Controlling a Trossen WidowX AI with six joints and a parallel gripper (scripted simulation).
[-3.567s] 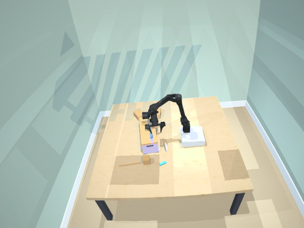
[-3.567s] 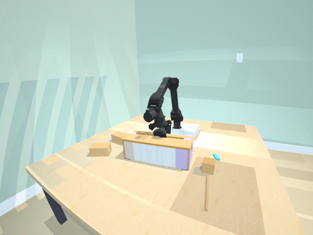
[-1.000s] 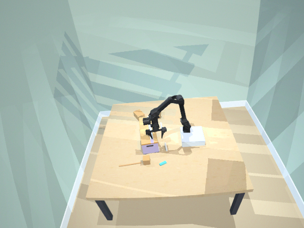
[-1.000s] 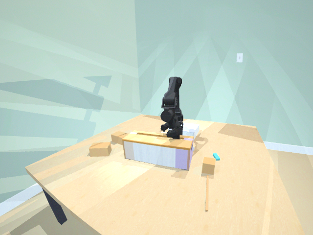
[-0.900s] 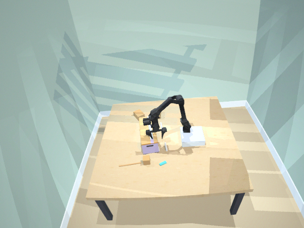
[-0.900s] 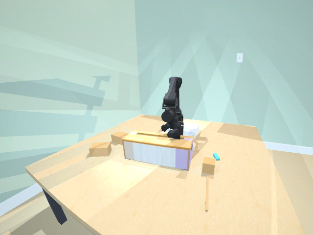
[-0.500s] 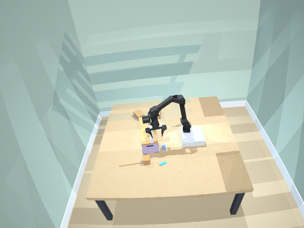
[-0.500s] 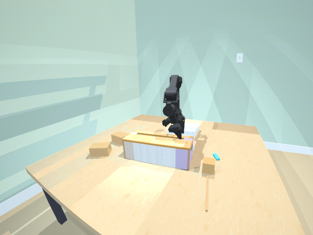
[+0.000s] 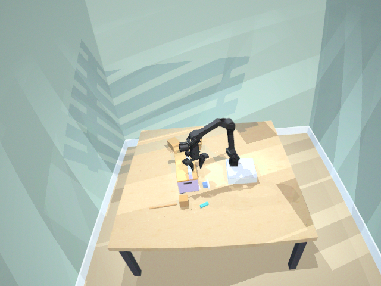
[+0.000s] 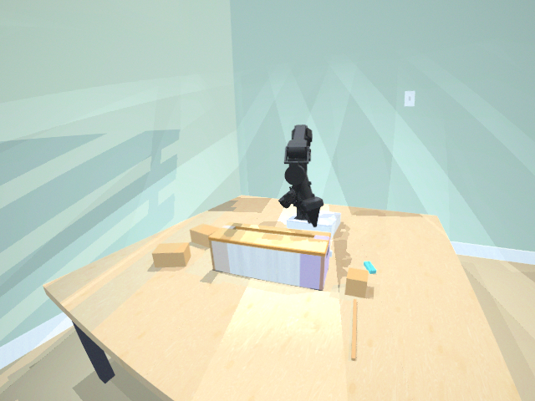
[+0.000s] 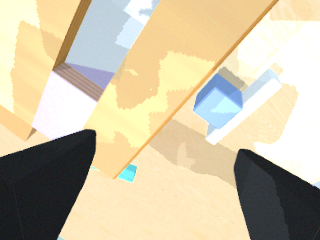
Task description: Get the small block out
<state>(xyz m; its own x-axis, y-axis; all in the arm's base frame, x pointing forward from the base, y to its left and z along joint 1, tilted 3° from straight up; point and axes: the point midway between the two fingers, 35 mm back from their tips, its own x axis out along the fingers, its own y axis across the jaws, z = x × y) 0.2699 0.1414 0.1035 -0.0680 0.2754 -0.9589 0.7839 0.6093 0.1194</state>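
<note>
The blue block is 5 cm behind my gripper tip, 2 cm to the left of it and 13 cm below it. Round my gripper tip: cyan piece (5 cm behind, 20 cm to the left, 14 cm below); clear-fronted box (6 cm ahead, 12 cm to the right, 9 cm below); tan cube (9 cm ahead, 18 cm to the left, 12 cm below).
</note>
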